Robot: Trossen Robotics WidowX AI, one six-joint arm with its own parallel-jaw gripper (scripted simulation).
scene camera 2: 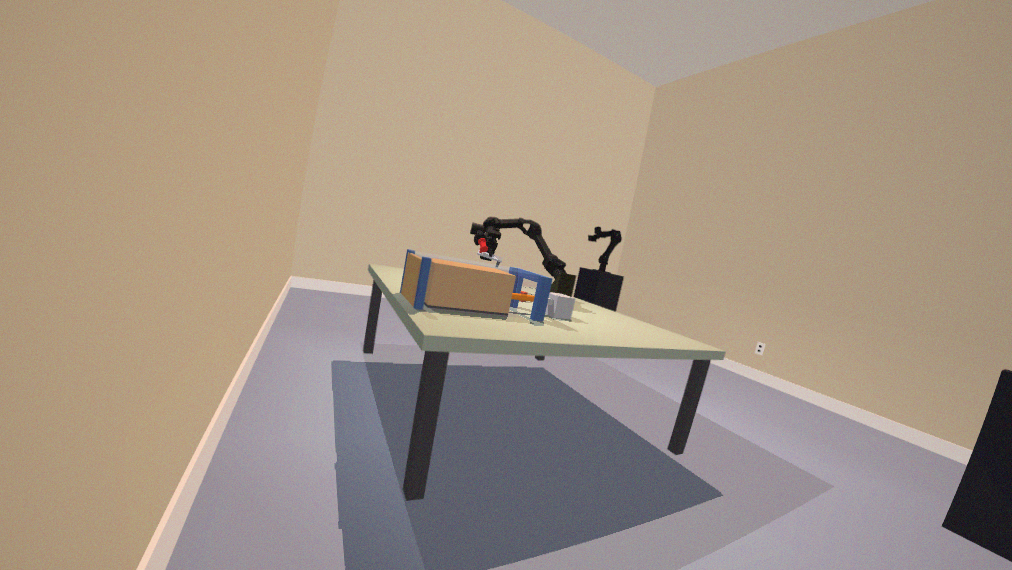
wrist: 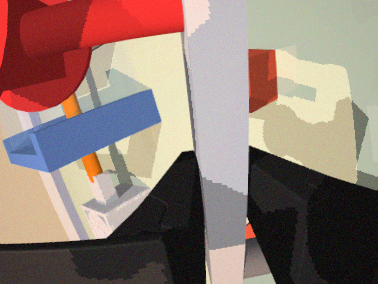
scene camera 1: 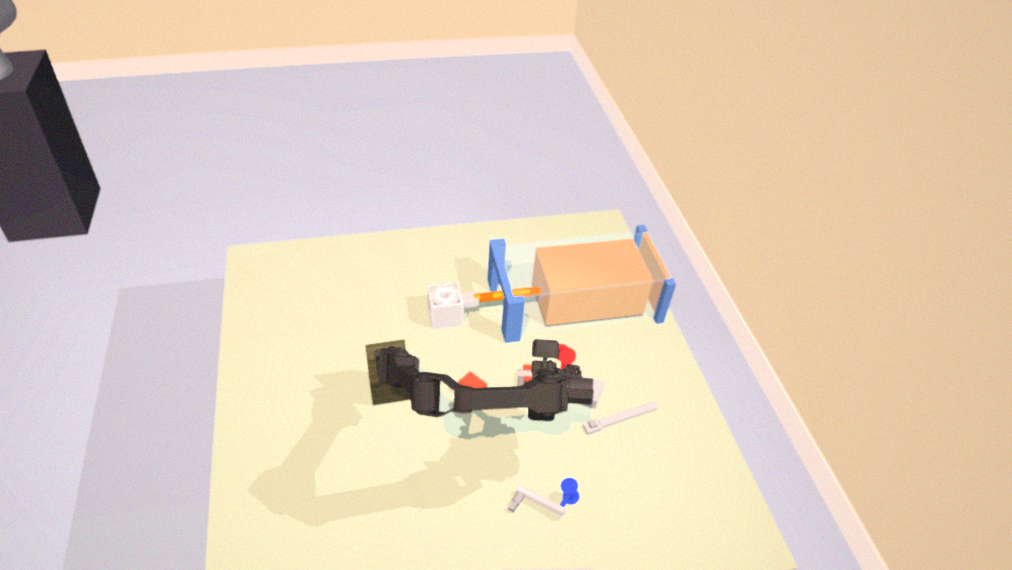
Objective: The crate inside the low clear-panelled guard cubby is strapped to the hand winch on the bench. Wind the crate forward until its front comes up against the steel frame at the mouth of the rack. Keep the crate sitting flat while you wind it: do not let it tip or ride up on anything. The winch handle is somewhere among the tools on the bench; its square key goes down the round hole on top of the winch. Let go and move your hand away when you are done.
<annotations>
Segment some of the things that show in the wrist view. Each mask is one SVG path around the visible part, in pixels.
My gripper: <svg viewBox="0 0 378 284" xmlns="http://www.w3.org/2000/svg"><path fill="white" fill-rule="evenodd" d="M196 153L193 150L182 151L176 161L173 162L173 165L166 171L164 177L158 179L156 185L149 191L145 201L141 202L132 215L129 215L108 238L72 240L72 242L65 240L65 242L0 243L0 284L206 284L205 211ZM249 146L249 182L246 217L249 219L250 226L253 227L253 233L258 240L258 244L260 244L261 251L264 252L268 267L272 271L274 282L277 284L378 284L378 190L371 190L369 187L341 181L341 179L319 173L319 171L314 169L306 169L306 167L291 162L289 159L282 158L280 155L265 153L264 150Z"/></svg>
A red block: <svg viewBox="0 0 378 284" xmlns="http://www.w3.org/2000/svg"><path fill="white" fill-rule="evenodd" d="M249 49L249 113L260 110L261 107L269 105L274 99L278 98L276 50Z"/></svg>
</annotations>
